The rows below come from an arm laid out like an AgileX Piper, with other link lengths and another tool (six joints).
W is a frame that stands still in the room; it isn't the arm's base.
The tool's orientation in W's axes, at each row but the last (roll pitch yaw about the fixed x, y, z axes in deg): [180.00 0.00 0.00]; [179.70 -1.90 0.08]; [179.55 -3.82 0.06]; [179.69 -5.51 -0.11]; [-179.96 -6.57 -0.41]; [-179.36 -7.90 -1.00]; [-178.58 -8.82 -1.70]
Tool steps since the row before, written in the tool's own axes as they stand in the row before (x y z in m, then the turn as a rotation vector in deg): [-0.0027 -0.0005 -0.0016 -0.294 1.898 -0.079]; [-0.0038 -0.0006 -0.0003 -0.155 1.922 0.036]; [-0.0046 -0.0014 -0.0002 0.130 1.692 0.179]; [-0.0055 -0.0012 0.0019 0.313 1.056 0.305]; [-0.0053 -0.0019 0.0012 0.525 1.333 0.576]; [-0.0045 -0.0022 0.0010 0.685 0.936 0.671]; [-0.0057 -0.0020 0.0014 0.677 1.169 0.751]
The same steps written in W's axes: [-0.0027 0.0005 0.0016 -0.294 -1.898 0.079]; [-0.0038 0.0006 0.0002 -0.151 -1.922 -0.031]; [-0.0046 0.0014 -0.0001 0.143 -1.693 -0.157]; [-0.0053 0.0012 -0.0024 0.338 -1.058 -0.268]; [-0.0051 0.0019 -0.0018 0.578 -1.337 -0.513]; [-0.0043 0.0023 -0.0016 0.756 -0.942 -0.581]; [-0.0054 0.0022 -0.0022 0.754 -1.173 -0.667]
